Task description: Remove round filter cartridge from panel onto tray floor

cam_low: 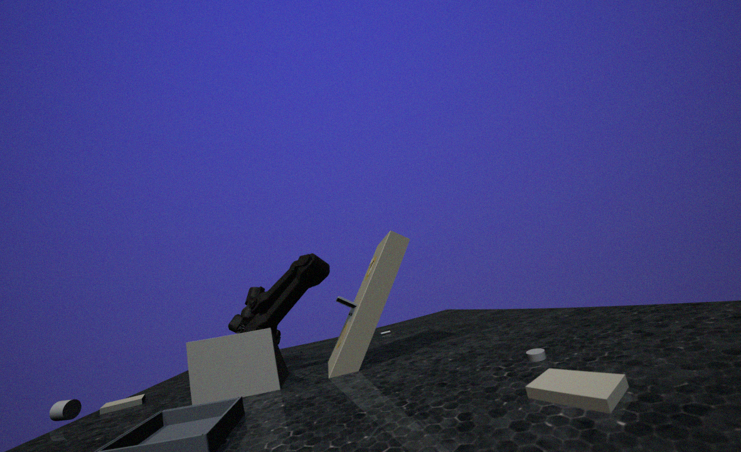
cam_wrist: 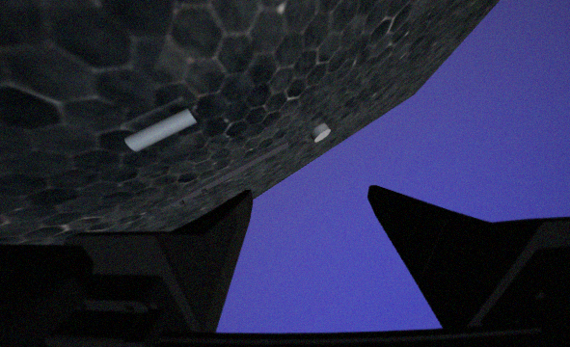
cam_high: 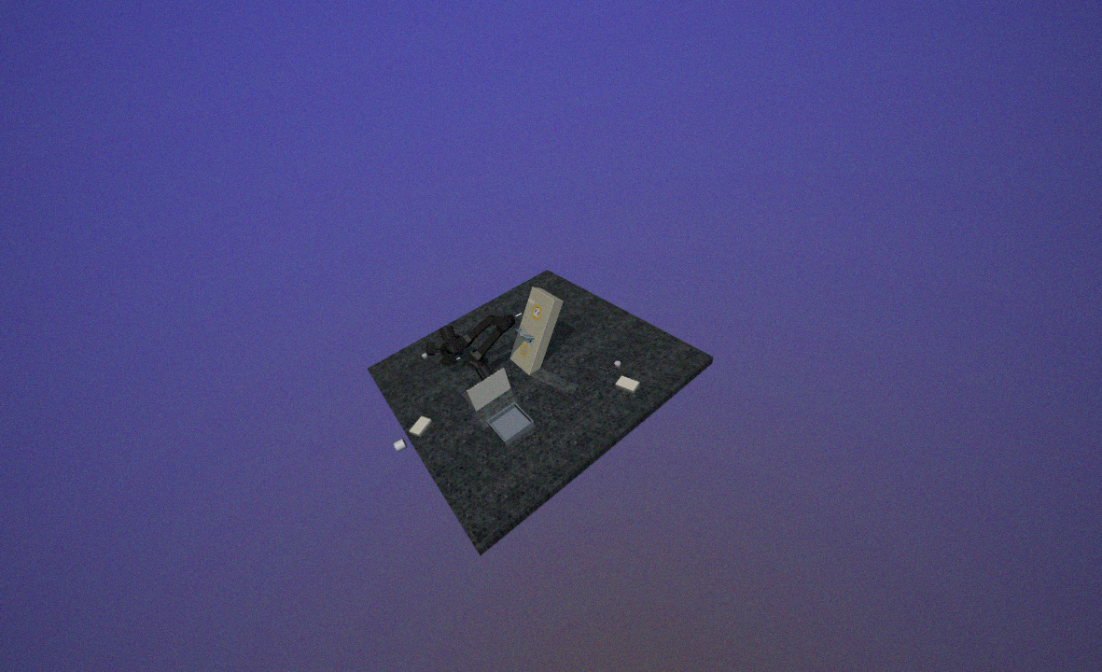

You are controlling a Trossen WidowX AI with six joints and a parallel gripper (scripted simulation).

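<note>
My gripper tip is now 440 mm short of the round filter cartridge, 350 mm to the left of it and 150 mm below it. Round my gripper tip: tray (620 mm to the right, 70 mm below, 10 mm ahead); beige service panel (390 mm ahead, 350 mm to the right, 80 mm above); grey flap (350 mm to the right, 340 mm ahead, 60 mm above).
</note>
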